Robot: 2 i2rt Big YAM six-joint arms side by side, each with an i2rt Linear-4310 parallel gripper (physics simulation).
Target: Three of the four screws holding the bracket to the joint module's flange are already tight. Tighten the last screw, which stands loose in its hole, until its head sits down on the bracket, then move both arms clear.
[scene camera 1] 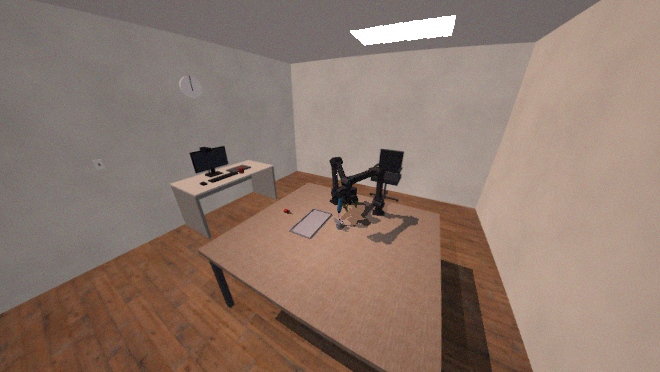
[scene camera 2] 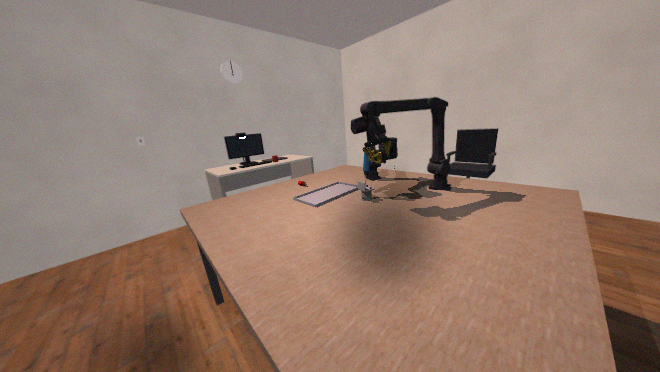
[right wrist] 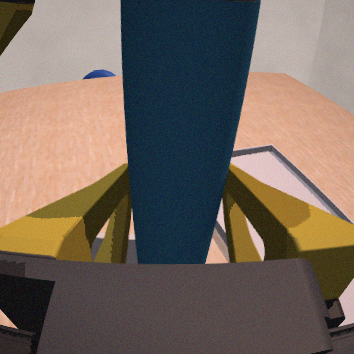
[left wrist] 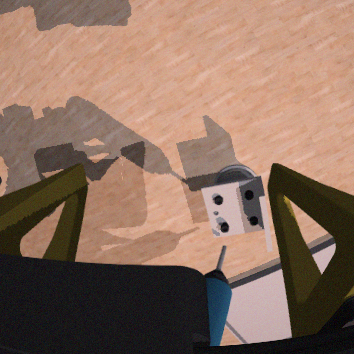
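Pixels of known places: left gripper, fingertip midpoint: [scene camera 1: 351, 209] [scene camera 2: 380, 159] [left wrist: 177, 174]; right gripper, fingertip midpoint: [scene camera 1: 339, 203] [scene camera 2: 366, 158] [right wrist: 176, 174]; left arm's base, link origin: [scene camera 1: 378, 213] [scene camera 2: 439, 187]; right arm's base, link origin: [scene camera 1: 335, 202] [scene camera 2: 372, 178].
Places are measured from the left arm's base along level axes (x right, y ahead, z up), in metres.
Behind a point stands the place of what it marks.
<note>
The pale bracket [left wrist: 231, 210] @[z 0.066, x 0.356, y 0.325 m] [scene camera 2: 365, 187] @[z 0.085, x 0.346, y 0.375 m] sits on the round grey joint module [left wrist: 235, 173] @[z 0.026, x 0.337, y 0.349 m] on the table. Four dark round spots show on the bracket in the left wrist view; which is the loose screw, and its height, cannot be told. My right gripper [right wrist: 176, 174] @[z 0.229, x 0.371, y 0.281 m] is shut on the blue handle of a screwdriver [right wrist: 185, 100] @[z 0.277, x 0.352, y 0.257 m] [left wrist: 218, 307] @[z 0.193, x 0.370, y 0.301 m] [scene camera 2: 366, 162] @[z 0.211, x 0.365, y 0.298 m] [scene camera 1: 339, 205] @[z 0.218, x 0.370, y 0.298 m]. The screwdriver points down near the bracket; in the left wrist view its tip shows just below the bracket's edge. My left gripper [left wrist: 177, 174] @[z 0.248, x 0.252, y 0.397 m] is open and empty above the table, with the bracket showing near one finger.
A flat pale tray [scene camera 1: 312, 224] @[z 0.004, x 0.615, y 0.350 m] [scene camera 2: 327, 194] @[z 0.004, x 0.623, y 0.343 m] lies beside the module. A small red object [scene camera 1: 286, 211] @[z 0.026, x 0.936, y 0.228 m] [scene camera 2: 302, 183] @[z 0.023, x 0.921, y 0.226 m] lies beyond the tray. A blue rounded object [right wrist: 100, 74] shows at the table's far edge in the right wrist view. Both arms are close together above the module.
</note>
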